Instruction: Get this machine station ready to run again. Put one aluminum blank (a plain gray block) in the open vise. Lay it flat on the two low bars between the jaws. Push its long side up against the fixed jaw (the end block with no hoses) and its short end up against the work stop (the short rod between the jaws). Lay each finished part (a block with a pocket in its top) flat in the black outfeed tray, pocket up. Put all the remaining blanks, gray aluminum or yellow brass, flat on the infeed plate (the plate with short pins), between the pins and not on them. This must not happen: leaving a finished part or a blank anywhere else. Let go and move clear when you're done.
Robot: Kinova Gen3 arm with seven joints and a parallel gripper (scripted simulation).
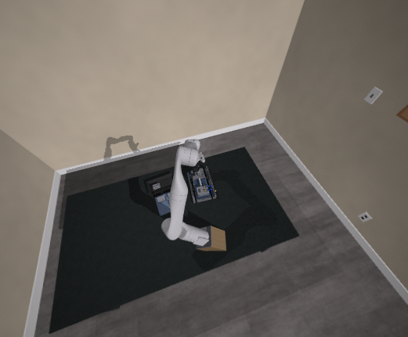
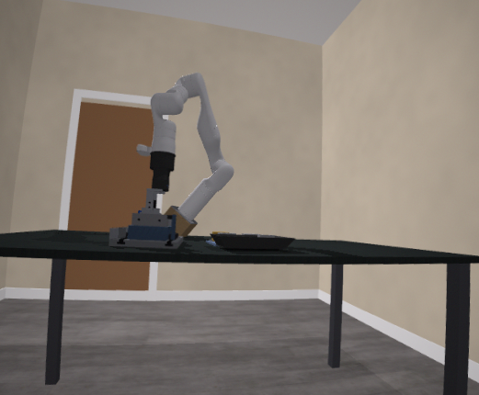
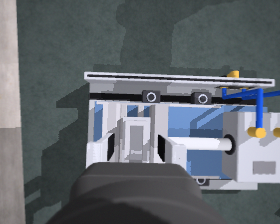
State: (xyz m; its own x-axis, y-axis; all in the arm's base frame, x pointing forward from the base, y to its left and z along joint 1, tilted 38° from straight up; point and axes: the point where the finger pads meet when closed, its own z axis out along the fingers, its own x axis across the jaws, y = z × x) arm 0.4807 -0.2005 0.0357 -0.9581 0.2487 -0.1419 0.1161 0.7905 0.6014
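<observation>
The vise lies 7 cm behind my hand, 1 cm to the left of it and 8 cm below it. Round my hand: bluish plate (12 cm behind, 31 cm to the left, 12 cm below); then yellow brass blank (17 cm behind, 26 cm to the left, 10 cm below).
</observation>
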